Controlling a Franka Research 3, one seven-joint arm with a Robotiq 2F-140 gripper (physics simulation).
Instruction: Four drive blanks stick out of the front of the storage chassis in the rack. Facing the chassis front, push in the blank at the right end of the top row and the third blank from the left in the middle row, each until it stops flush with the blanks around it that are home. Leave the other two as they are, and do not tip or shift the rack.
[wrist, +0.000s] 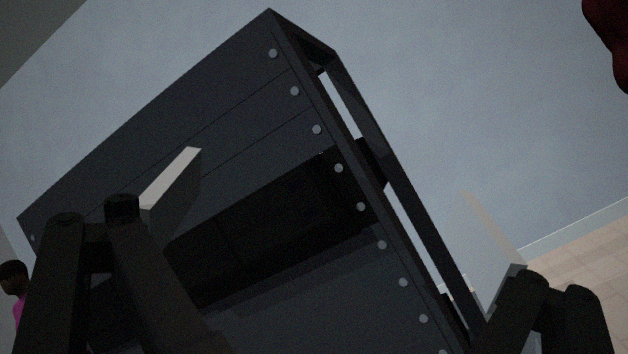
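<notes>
The rack (392, 172) shows tilted in the wrist view, with dark panels and round screw heads along its right front edge. The storage chassis (280, 225) is a near-black band across its front, below the upper panels. Its front is too dark to tell single drive blanks or how far any stick out. My gripper (328, 191) is open, with nothing between its fingers. The left finger pad shows in front of the panels and the chassis's left part, hiding some of it. The right finger pad shows to the right of the rack, against the wall.
Dark panels (200, 105) fill the rack above the chassis, and another panel (310, 295) lies below it. A pale wall (475, 90) stands behind, with tiled floor (590, 255) at the lower right. A dark red object (612, 35) shows at the upper right, and a pink-and-dark shape at the left edge.
</notes>
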